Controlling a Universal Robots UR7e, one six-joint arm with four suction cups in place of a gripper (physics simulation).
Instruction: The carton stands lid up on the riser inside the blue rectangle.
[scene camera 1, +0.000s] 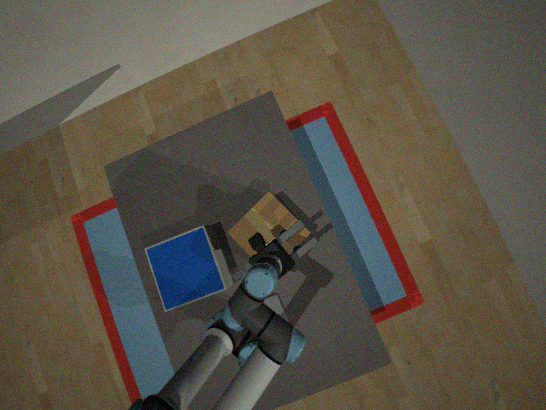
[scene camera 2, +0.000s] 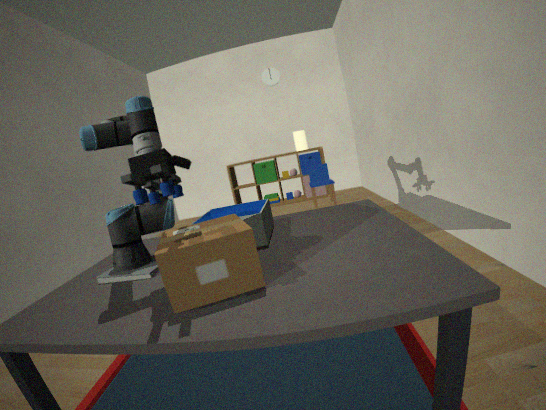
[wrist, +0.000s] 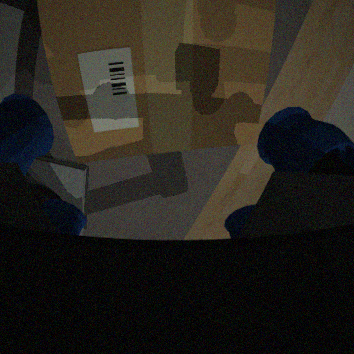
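Observation:
A brown carton (scene camera 1: 260, 215) (scene camera 2: 242, 255) (wrist: 120, 30) stands upright on the grey table (scene camera 1: 335, 320) (scene camera 2: 360, 260). A tape strip and a white barcode label show on its top in the wrist view, and a white label is on its front side in scene camera 2. No riser can be made out under it. My suction gripper (scene camera 1: 290, 242) (scene camera 2: 158, 192) (wrist: 160, 177) is open, with its blue cups above the carton's top in scene camera 2, apart from it and holding nothing. It partly hides the carton in scene camera 1. No blue rectangle shows around the carton.
A grey box (scene camera 1: 185, 270) (scene camera 2: 261, 230) with a blue inside or top stands beside the carton. A light blue floor area with a red border (scene camera 1: 371, 200) (scene camera 2: 425, 360) lies under the table. A shelf unit (scene camera 2: 231, 180) and a blue chair (scene camera 2: 320, 176) stand far behind.

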